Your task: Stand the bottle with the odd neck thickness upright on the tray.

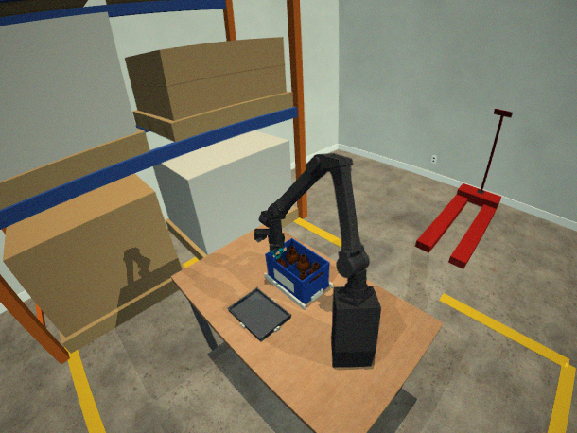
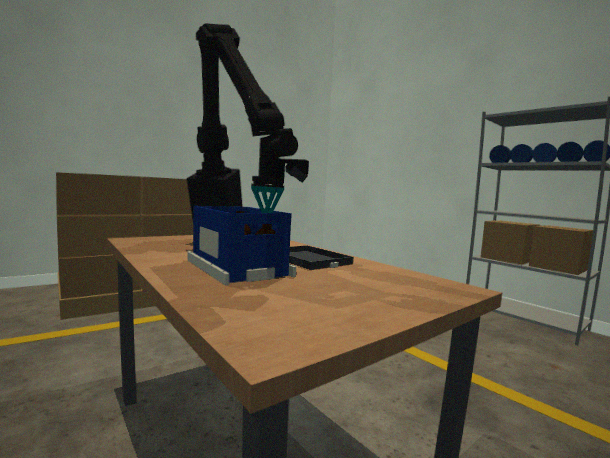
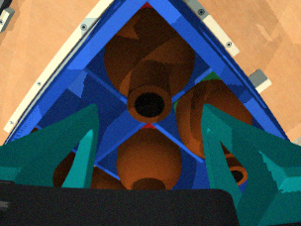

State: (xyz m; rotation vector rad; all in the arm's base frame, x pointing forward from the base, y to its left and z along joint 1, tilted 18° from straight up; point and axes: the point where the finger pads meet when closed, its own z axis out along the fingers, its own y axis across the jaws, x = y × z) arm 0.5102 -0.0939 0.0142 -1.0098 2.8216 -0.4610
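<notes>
Now: the bottle 90 mm below my hand. The rest, counted from my hand: crate (90 mm behind, 30 mm to the right, 100 mm below); dark tray (80 mm behind, 250 mm to the left, 170 mm below).
</notes>
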